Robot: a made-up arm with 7 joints.
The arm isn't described. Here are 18 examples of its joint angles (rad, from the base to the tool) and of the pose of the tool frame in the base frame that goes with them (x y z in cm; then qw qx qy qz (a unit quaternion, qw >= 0)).
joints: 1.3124 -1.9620 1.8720 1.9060 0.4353 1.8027 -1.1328
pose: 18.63 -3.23 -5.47 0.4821 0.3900 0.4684 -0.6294
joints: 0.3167 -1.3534 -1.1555 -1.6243 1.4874 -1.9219 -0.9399
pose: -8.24 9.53 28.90 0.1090 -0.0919 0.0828 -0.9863
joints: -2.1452 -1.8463 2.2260 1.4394 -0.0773 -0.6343 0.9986
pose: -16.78 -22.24 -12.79 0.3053 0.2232 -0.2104 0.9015
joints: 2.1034 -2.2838 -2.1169 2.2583 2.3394 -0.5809 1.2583
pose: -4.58 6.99 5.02 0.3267 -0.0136 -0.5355 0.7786
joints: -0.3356 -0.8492 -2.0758 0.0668 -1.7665 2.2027 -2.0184
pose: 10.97 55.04 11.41 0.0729 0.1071 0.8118 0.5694
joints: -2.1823 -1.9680 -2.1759 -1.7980 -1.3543 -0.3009 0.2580
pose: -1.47 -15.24 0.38 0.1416 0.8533 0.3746 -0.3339
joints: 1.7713 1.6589 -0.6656 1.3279 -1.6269 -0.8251 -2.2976
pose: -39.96 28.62 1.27 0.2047 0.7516 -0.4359 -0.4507
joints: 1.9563 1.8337 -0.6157 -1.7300 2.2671 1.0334 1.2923
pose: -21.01 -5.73 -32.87 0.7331 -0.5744 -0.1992 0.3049
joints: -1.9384 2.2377 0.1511 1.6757 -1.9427 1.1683 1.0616
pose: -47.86 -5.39 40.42 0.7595 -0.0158 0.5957 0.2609
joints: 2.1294 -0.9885 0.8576 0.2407 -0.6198 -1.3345 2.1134
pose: -3.41 -9.36 48.37 0.2733 -0.7167 0.0607 0.6387
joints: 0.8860 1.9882 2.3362 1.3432 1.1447 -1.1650 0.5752
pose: -15.54 -1.68 -9.09 0.4558 -0.8336 0.3119 0.0048
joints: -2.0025 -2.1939 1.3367 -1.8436 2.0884 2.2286 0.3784
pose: -61.68 -27.66 19.72 0.2147 0.6280 -0.7448 0.0685
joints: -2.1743 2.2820 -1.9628 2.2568 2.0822 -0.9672 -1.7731
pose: 9.56 -24.06 23.60 0.7143 0.4671 0.5211 -0.0001
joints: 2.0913 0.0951 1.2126 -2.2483 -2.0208 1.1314 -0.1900
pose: -26.56 4.36 32.74 0.2486 0.2843 0.0478 0.9247
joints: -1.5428 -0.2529 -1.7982 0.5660 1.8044 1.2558 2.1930
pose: 1.76 -63.46 16.71 0.3174 -0.2999 0.0230 0.8993
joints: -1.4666 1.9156 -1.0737 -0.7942 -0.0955 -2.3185 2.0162
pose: -33.50 -10.87 37.84 0.1110 0.7627 -0.6366 -0.0267
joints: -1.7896 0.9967 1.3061 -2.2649 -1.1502 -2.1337 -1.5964
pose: -7.25 -60.63 28.53 0.4760 0.8463 0.1569 -0.1804
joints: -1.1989 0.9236 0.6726 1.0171 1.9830 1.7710 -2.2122
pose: -9.72 28.11 26.32 0.9418 -0.1832 0.2249 0.1699
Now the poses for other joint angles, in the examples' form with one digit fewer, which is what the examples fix.
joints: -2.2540 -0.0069 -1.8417 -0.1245 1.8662 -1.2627 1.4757
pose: 16.6 -22.9 -1.0 0.644 -0.318 -0.589 0.372
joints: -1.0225 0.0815 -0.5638 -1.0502 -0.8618 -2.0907 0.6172
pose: 31.4 -14.2 -12.1 0.420 0.780 0.359 -0.295
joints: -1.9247 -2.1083 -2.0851 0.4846 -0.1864 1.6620 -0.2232
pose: -62.8 -11.1 9.2 0.087 -0.391 0.907 0.129
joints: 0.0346 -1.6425 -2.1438 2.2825 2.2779 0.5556 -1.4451
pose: -2.6 -23.0 -13.7 0.361 0.897 -0.028 -0.254
